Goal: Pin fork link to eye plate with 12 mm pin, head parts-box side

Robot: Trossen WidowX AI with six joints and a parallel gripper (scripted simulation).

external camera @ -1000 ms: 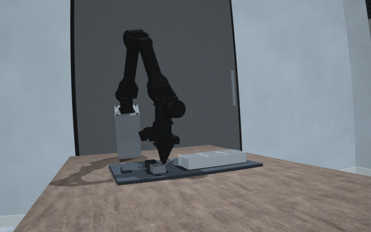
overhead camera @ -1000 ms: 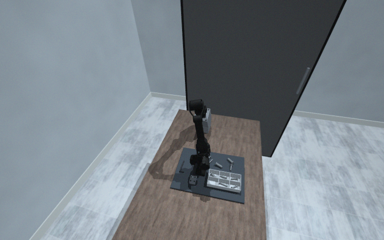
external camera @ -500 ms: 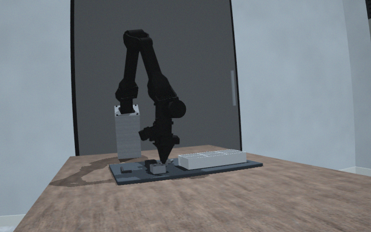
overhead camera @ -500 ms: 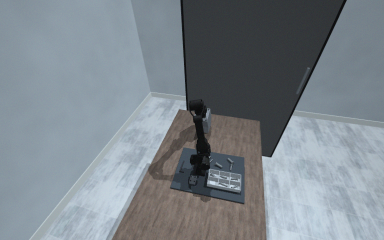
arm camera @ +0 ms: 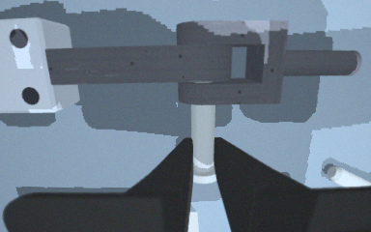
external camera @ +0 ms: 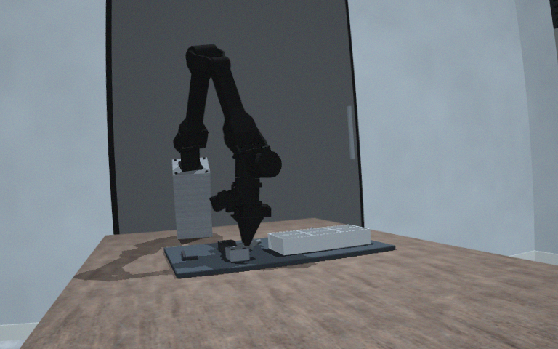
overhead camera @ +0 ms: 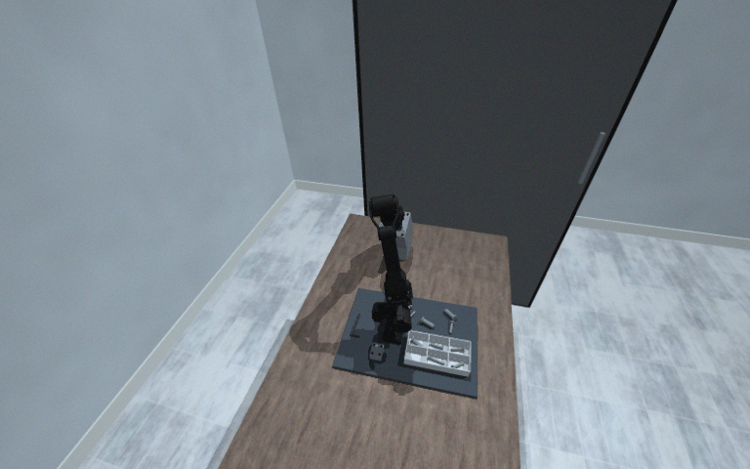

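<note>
The pale grey pin lies 3 cm below my hand and 1 cm to the right of it. Also, from my hand: light grey mounting block: 9 cm ahead, 5 cm to the right, 3 cm below; dark eye plate: 5 cm to the right, 3 cm below, 1 cm ahead; dark mat: 5 cm to the left, 5 cm below.
</note>
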